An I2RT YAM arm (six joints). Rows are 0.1 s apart.
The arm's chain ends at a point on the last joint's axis. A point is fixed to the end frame.
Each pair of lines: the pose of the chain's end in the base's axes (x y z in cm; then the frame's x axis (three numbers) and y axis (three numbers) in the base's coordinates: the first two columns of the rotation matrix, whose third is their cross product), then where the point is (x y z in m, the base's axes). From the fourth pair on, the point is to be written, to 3 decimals.
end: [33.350, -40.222, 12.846, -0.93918, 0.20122, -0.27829, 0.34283, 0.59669, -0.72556]
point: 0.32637 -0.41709 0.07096
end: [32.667, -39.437, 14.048, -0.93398, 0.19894, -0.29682, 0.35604, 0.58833, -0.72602]
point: 0.32053 -0.40987 0.08303
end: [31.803, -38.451, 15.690, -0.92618, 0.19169, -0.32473, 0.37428, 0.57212, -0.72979]
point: 0.31335 -0.40130 0.09968
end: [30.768, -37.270, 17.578, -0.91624, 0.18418, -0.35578, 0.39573, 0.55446, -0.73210]
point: 0.305 -0.391 0.119
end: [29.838, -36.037, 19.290, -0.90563, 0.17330, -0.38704, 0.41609, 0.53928, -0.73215]
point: 0.297 -0.380 0.136
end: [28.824, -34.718, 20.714, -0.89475, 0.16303, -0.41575, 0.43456, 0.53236, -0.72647]
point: 0.289 -0.367 0.151
